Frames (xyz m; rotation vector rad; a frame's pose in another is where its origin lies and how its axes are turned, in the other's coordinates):
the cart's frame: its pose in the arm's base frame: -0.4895 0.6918 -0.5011 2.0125 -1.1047 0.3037
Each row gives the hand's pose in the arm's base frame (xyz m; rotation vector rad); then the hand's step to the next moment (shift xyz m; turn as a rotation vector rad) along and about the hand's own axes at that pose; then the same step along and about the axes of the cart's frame.
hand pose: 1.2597 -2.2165 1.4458 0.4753 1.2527 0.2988
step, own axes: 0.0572 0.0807 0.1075 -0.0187 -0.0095 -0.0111
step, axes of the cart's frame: 0.0357 -0.1106 -0.0886 0.0037 0.0219 0.0084
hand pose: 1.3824 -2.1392 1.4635 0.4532 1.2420 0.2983
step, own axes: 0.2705 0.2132 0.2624 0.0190 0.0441 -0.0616
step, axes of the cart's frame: 0.0087 -0.3761 -0.2143 -0.0705 0.0187 -0.0280
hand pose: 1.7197 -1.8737 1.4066 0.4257 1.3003 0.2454
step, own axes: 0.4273 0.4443 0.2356 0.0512 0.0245 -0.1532
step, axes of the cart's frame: -0.1770 -0.5170 -0.3699 -0.1549 0.0502 0.0130
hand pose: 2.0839 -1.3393 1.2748 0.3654 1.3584 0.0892
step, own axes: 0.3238 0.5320 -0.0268 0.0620 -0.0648 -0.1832
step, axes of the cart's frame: -0.3618 -0.3502 -0.3674 -0.1565 0.0812 0.1026
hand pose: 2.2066 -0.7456 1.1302 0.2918 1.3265 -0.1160
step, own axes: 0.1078 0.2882 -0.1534 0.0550 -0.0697 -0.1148
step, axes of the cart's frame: -0.2748 -0.1113 -0.1741 -0.0948 0.0508 0.0974
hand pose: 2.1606 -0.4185 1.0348 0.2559 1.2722 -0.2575
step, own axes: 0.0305 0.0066 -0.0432 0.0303 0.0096 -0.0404
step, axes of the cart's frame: -0.0503 -0.0048 0.0169 -0.0488 -0.0075 0.0143
